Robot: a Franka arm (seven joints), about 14 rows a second.
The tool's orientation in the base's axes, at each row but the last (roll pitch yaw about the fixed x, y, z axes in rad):
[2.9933 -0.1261 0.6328]
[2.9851 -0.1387 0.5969]
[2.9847 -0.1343 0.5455]
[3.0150 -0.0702 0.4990]
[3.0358 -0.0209 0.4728]
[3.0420 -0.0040 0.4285]
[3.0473 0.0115 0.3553]
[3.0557 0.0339 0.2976]
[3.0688 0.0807 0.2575]
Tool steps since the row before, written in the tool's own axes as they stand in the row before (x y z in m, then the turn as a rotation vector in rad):
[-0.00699 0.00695 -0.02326 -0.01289 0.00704 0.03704]
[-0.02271 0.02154 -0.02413 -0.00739 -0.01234 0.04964]
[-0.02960 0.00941 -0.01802 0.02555 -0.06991 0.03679]
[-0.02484 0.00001 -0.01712 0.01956 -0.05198 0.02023]
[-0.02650 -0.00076 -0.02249 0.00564 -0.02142 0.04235]
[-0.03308 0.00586 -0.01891 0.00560 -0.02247 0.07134]
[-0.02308 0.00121 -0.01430 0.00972 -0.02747 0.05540]
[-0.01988 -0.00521 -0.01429 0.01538 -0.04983 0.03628]
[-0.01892 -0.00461 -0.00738 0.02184 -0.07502 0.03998]
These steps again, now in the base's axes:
[-0.00600 -0.00866 0.02296 0.00065 -0.01494 -0.03693]
[-0.01187 -0.02924 0.02379 -0.00273 0.00353 -0.05149]
[-0.02392 -0.02210 0.01513 -0.00579 0.07054 -0.04341]
[-0.02383 -0.01054 0.01520 -0.00468 0.05326 -0.02519]
[-0.02543 -0.00949 0.02173 -0.00182 0.01797 -0.04425]
[-0.02852 -0.01737 0.01927 -0.00098 0.01633 -0.07320]
[-0.02153 -0.00784 0.01461 0.00079 0.02390 -0.05785]
[-0.02043 0.00045 0.01446 -0.00026 0.04859 -0.04092]
[-0.01900 0.00031 0.00853 -0.00080 0.07416 -0.04694]

